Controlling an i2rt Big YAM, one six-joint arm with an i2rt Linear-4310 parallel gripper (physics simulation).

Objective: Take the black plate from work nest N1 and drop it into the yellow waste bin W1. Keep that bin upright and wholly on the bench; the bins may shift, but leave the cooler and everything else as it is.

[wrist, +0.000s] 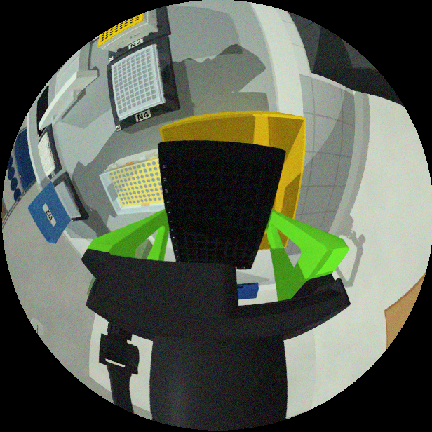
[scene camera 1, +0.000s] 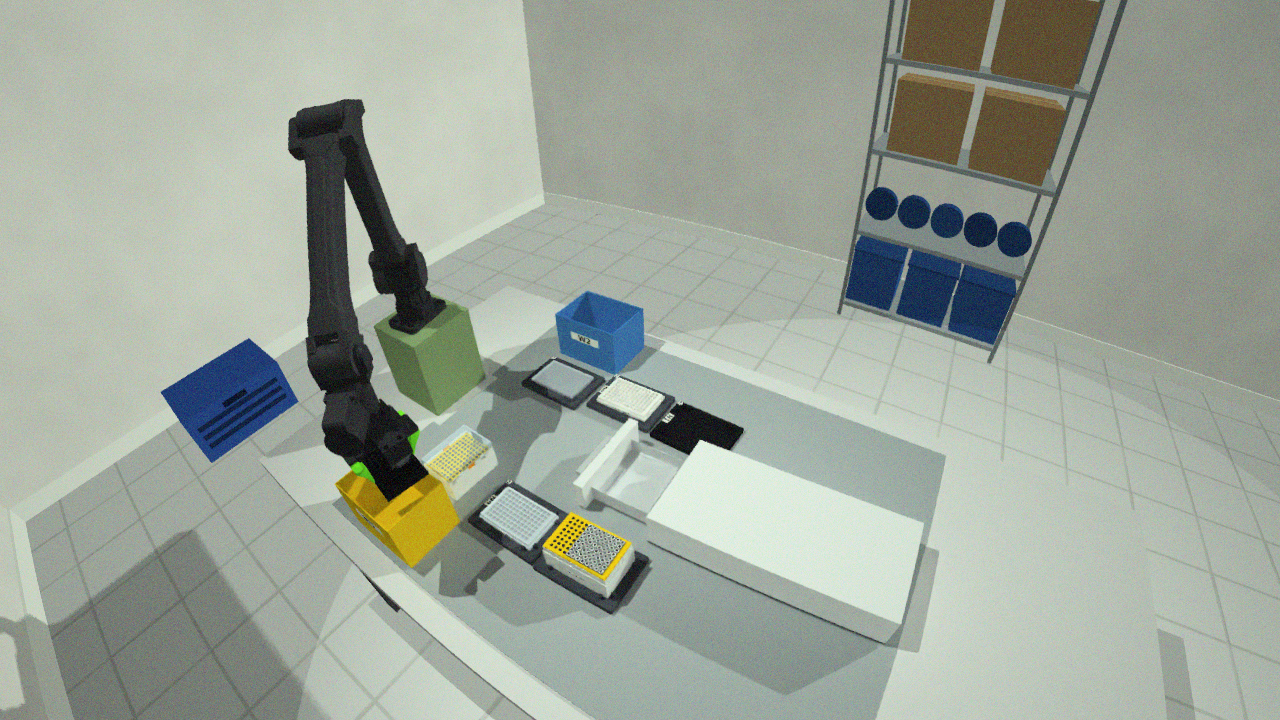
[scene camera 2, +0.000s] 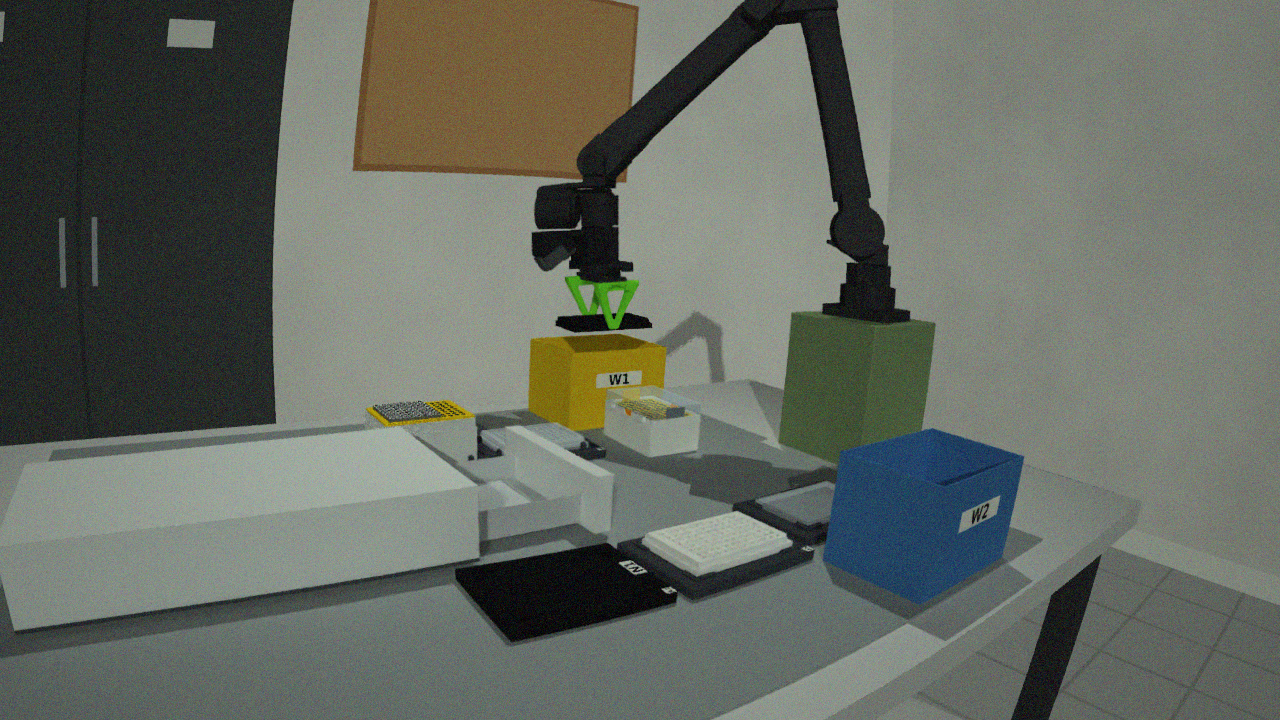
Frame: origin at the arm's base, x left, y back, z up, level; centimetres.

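Seen in the pictures: gripper, fingertip midpoint: [scene camera 2: 601, 325]; arm's base, link origin: [scene camera 1: 418, 316] [scene camera 2: 866, 317].
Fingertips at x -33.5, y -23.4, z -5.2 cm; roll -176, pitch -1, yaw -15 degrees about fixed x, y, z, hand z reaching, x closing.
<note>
Pixels of each thing's top centre, then the offset from my fingertips to it.
- black plate, top centre: [scene camera 2: 603, 314] [scene camera 1: 388, 459] dx +0.1, dy +0.3, dz +1.6 cm
- yellow bin W1, top centre: [scene camera 2: 598, 342] [scene camera 1: 386, 483] dx -2.1, dy +1.4, dz -3.2 cm
- Nest N1, top centre: [scene camera 2: 564, 576] [scene camera 1: 697, 428] dx +43.2, dy -41.1, dz -13.4 cm
- clear-walled box with a yellow rack, top centre: [scene camera 2: 653, 396] [scene camera 1: 455, 449] dx +13.6, dy -1.1, dz -8.3 cm
- pale plate, top centre: [scene camera 2: 533, 433] [scene camera 1: 517, 513] dx +8.5, dy -18.8, dz -12.6 cm
- yellow-topped box, top centre: [scene camera 2: 419, 408] [scene camera 1: 586, 543] dx +6.0, dy -35.5, dz -7.5 cm
- Blue bin W2, top centre: [scene camera 2: 938, 454] [scene camera 1: 598, 311] dx +61.8, dy -8.3, dz -3.2 cm
My gripper [scene camera 1: 393, 465] [scene camera 2: 601, 320] [wrist: 217, 214], with green fingers, is shut on the black plate [scene camera 1: 402, 480] [scene camera 2: 572, 323] [wrist: 220, 185] by its two sides. The plate is about level and hangs a little above the open top of the yellow bin W1 [scene camera 1: 422, 530] [scene camera 2: 556, 385] [wrist: 210, 129]. The bin stands upright on the bench, near its edge. In the wrist view the plate hides much of the bin's opening; rim shows beyond it and at the right. Nest N1 [scene camera 1: 696, 429] [scene camera 2: 563, 591] is a black rectangle with no plate seen raised on it.
A clear-walled box with a yellow rack [scene camera 1: 459, 458] [scene camera 2: 652, 428] [wrist: 135, 185] stands close beside W1. Nest N4 [wrist: 172, 100] holds a pale plate [scene camera 1: 519, 516] [wrist: 136, 82]. A yellow-topped box [scene camera 1: 588, 550] stands beyond. The white unit [scene camera 1: 787, 528] has its drawer open. Blue bin W2 [scene camera 1: 617, 344] [scene camera 2: 895, 528] stands apart.
</note>
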